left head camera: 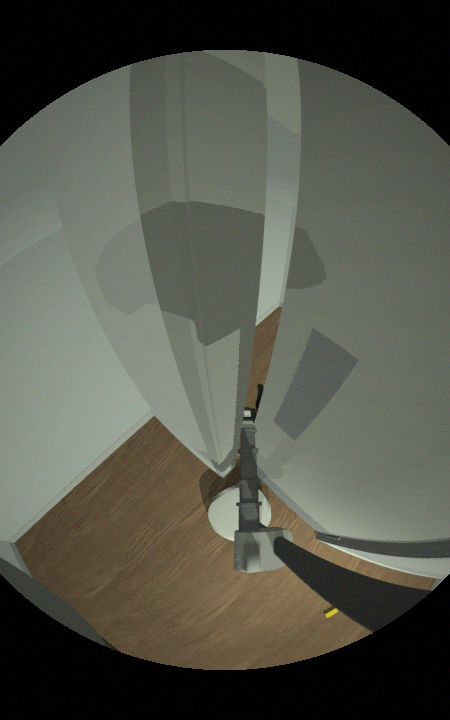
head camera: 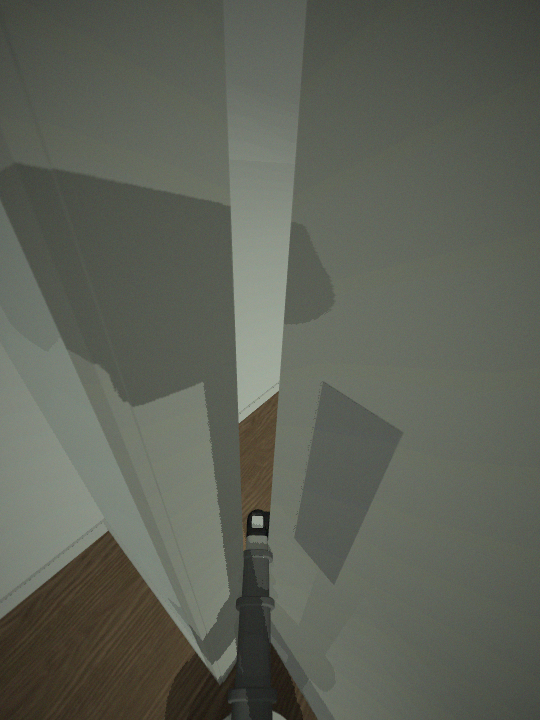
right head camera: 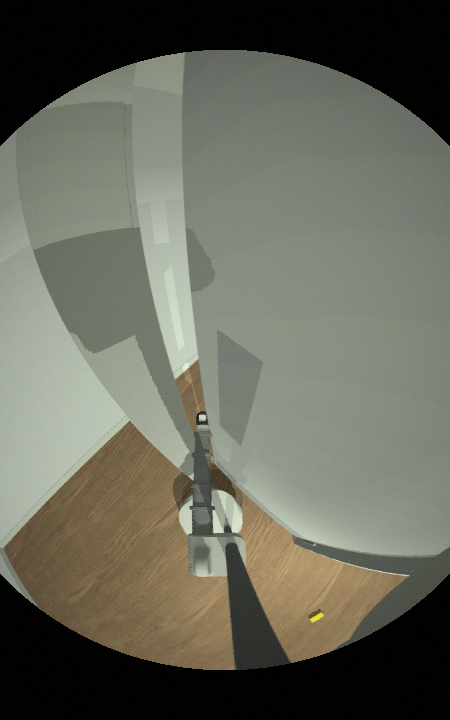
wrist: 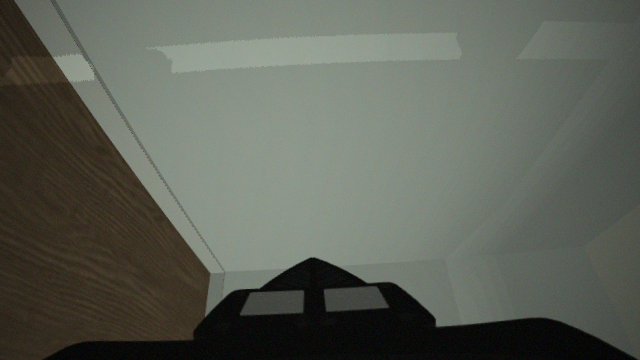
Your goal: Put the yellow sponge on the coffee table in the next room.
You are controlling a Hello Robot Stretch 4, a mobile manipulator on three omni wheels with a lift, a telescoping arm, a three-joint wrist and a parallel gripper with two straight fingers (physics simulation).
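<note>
A small yellow sponge [left head camera: 331, 612] [right head camera: 316, 616] lies on the wood floor near the bottom of both side head views, beside the robot's base and far from the gripper. My gripper [wrist: 313, 281] is shut, its two fingertips meeting in a dark point at the bottom middle of the wrist view, with no object seen between them. The arm [head camera: 255, 628] [left head camera: 248, 472] [right head camera: 201, 472] reaches forward into a narrow gap between two wall faces. In the head view the wrist is partly hidden at the gap. The coffee table does not show in these views.
A large pale wall [head camera: 435, 290] [left head camera: 392, 265] [right head camera: 329, 265] stands close on the right of the arm. A wall end [head camera: 156, 279] [left head camera: 212, 265] stands close on its left. Beyond the gap is a pale wall [head camera: 261, 261] [wrist: 320, 150] with a baseboard. A dark strip [left head camera: 382, 546] [right head camera: 350, 554] runs low at right.
</note>
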